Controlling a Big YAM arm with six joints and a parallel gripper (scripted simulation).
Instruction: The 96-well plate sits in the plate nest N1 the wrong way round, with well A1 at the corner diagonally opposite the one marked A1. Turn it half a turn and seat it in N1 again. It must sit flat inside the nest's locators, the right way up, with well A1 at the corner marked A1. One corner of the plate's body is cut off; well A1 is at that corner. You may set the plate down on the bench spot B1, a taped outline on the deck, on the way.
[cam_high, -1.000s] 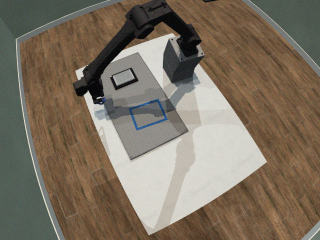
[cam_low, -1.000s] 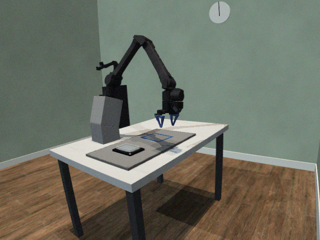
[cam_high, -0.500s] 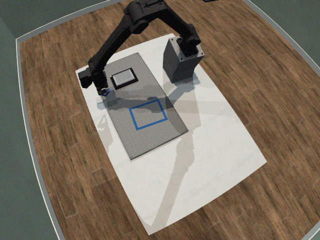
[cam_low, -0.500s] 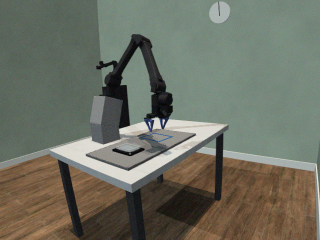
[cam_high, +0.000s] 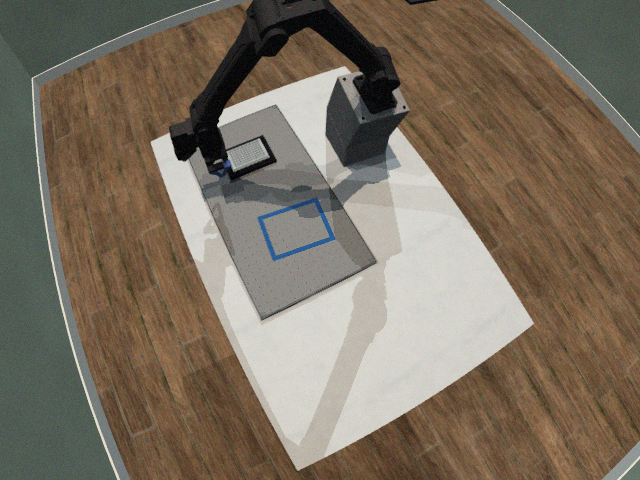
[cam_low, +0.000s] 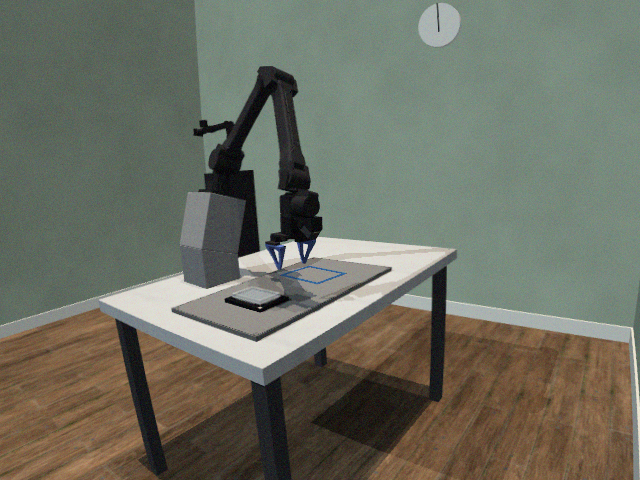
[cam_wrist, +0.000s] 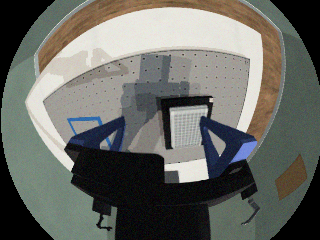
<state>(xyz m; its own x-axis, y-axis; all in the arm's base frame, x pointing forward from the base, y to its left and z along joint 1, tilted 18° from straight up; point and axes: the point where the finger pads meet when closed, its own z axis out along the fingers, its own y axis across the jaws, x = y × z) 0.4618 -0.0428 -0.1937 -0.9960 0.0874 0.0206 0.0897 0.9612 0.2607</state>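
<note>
Right now my hand is 10 cm past the white 96-well plate, 6 cm to the left of it and 10 cm above it. From my hand the other things lie so: white A1 mark: 3 cm behind, 11 cm to the right, 11 cm below; then black plate nest N1: 10 cm behind, 6 cm to the right, 11 cm below.
</note>
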